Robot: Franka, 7 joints.
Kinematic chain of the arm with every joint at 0, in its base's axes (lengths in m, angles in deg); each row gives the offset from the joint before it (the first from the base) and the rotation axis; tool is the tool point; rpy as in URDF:
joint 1: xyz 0 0 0.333 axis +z
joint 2: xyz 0 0 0 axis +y
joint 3: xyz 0 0 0.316 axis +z
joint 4: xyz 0.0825 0 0 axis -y
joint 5: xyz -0.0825 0 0.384 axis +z
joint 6: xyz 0 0 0 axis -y
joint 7: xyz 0.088 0 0 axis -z
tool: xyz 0 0 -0.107 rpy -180 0 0
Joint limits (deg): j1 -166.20..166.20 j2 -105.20..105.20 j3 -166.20..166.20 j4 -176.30..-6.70 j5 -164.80..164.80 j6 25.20..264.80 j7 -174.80..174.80
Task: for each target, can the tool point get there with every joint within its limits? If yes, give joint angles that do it. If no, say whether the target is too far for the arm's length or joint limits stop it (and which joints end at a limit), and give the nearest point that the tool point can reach.
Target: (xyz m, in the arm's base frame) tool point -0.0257 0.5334 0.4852
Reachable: yes | joints -2.45 -14.12 79.14 -115.96 -106.03 196.17 29.36
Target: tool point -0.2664 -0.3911 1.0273
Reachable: yes | joints -111.75 47.73 -134.71 -25.87 -99.97 108.64 -45.73
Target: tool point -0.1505 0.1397 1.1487
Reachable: yes | joints 86.67 -16.94 22.58 -45.37 96.70 137.69 -84.29
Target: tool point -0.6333 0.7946 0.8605
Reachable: no: too far | nearest point -0.4746 0.5954 0.7283 | short by 0.287 m
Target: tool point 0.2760 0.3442 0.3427
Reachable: yes | joints -63.58 13.20 101.88 -146.40 97.86 95.91 -74.11
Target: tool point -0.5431 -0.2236 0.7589
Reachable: yes | joints 96.20 -17.31 86.54 -77.76 52.98 105.55 98.36
